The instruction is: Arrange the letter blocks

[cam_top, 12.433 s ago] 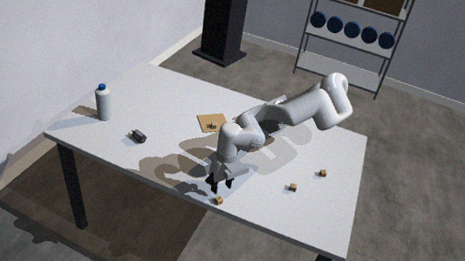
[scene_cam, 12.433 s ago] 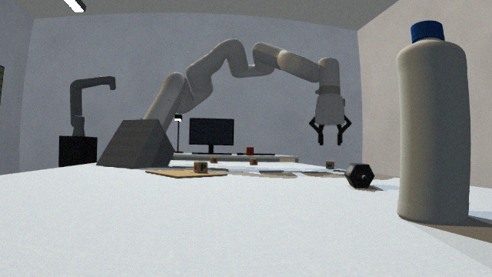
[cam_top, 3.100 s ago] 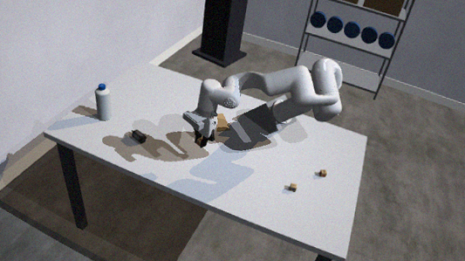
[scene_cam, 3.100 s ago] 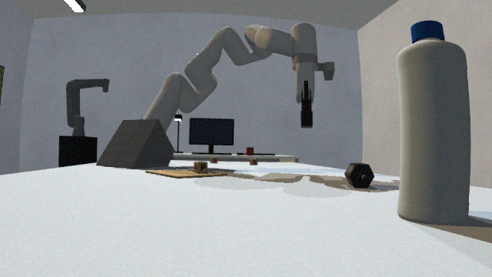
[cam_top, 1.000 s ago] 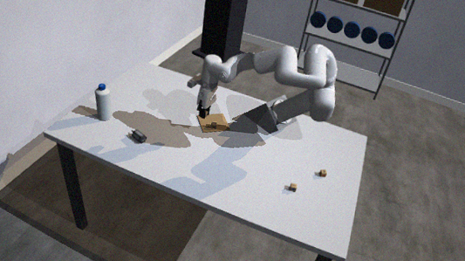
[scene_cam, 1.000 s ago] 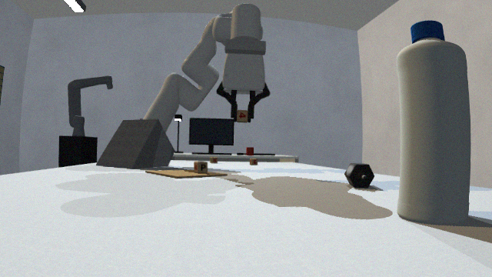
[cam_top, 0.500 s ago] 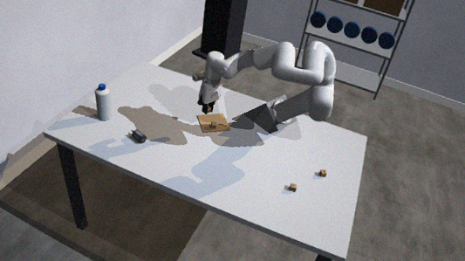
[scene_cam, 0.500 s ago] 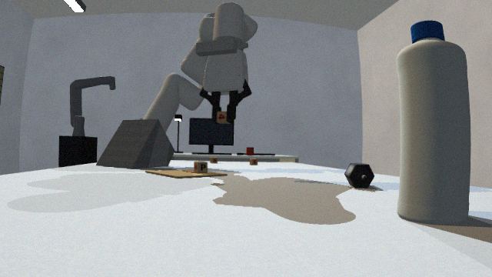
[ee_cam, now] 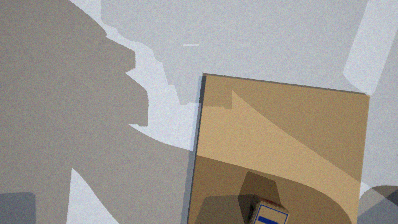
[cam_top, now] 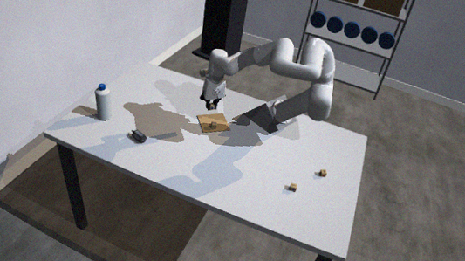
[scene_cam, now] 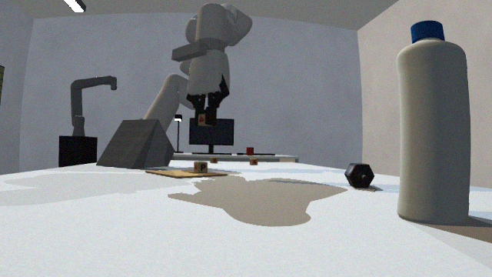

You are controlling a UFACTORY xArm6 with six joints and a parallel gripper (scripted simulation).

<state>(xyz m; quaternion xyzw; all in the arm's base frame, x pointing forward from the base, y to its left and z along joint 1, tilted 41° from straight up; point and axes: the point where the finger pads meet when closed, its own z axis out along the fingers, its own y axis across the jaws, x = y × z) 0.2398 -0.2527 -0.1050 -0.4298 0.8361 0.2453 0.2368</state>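
Now: hand 5 cm past the tan mat and 13 cm above it. The rest, counted from my hand: white bottle (30 cm ahead, 43 cm to the right, 5 cm below); then black hexagonal object (30 cm ahead, 19 cm to the right, 12 cm below).
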